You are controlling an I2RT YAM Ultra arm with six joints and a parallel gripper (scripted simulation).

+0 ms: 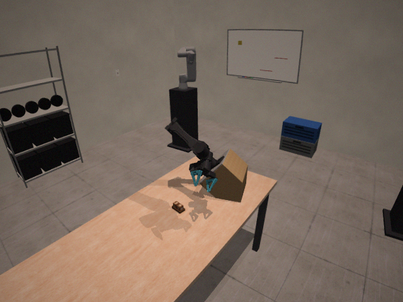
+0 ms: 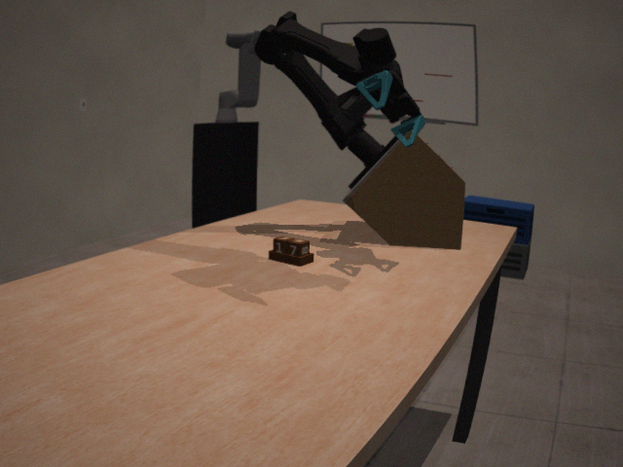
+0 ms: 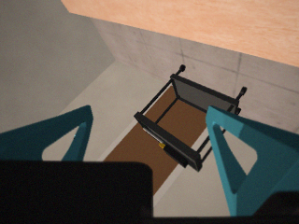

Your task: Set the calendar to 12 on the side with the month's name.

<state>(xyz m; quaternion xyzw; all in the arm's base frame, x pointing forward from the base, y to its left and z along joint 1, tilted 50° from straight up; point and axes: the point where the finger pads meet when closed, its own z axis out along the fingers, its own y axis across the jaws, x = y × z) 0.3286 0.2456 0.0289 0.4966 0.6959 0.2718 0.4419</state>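
The cube is 40 mm behind my hand, 200 mm to the right of it and 250 mm below it. Also, from my hand: dark brown calendar tray (50 mm behind, 210 mm to the right, 270 mm below).
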